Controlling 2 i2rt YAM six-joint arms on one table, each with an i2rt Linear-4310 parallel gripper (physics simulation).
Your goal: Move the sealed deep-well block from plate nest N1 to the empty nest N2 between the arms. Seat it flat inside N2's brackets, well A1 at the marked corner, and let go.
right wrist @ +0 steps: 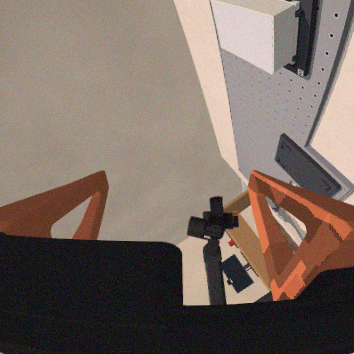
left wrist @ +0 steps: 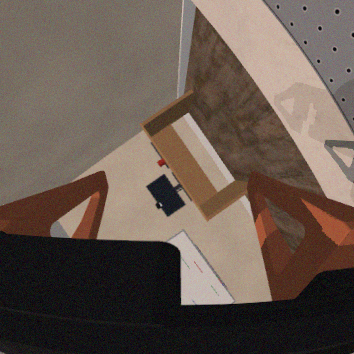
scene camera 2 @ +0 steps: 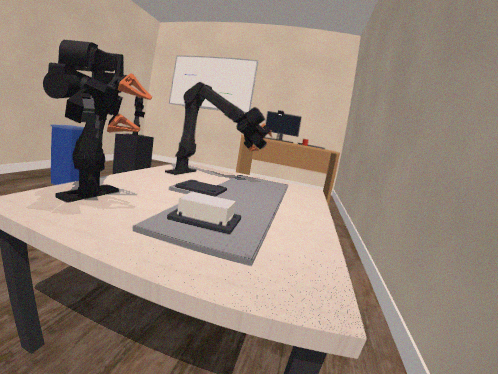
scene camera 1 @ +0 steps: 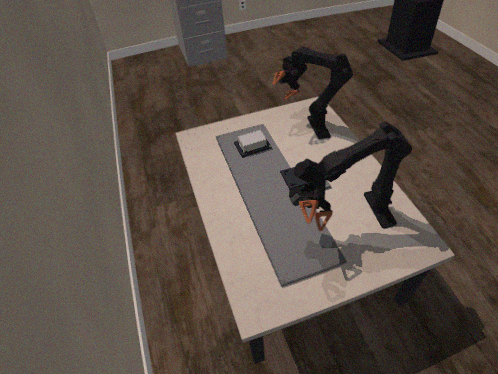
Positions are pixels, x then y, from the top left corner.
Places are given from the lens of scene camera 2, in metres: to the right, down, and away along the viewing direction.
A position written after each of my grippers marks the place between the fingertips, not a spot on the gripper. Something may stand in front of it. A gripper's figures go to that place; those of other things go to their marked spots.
my right gripper [scene camera 2: 145,115]: -0.25, -0.17, 0.57
white block [scene camera 2: 207,208]: -0.10, 0.05, 0.60
